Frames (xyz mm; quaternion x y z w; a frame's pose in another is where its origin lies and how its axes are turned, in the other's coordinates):
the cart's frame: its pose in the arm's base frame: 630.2 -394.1 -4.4 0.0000 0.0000 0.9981 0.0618
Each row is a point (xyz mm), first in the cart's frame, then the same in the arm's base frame.
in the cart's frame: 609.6 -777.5 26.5
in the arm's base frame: 121.2 452.7 22.1
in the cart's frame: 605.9 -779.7 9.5
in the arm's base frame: 125.1 454.4 5.1
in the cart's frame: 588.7 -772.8 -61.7
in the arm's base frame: 141.3 445.4 -66.1
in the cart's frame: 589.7 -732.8 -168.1
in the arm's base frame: 135.4 405.8 -172.5
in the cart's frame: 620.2 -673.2 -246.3
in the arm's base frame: 97.8 350.5 -250.7
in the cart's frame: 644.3 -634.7 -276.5
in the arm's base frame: 69.1 315.2 -280.9
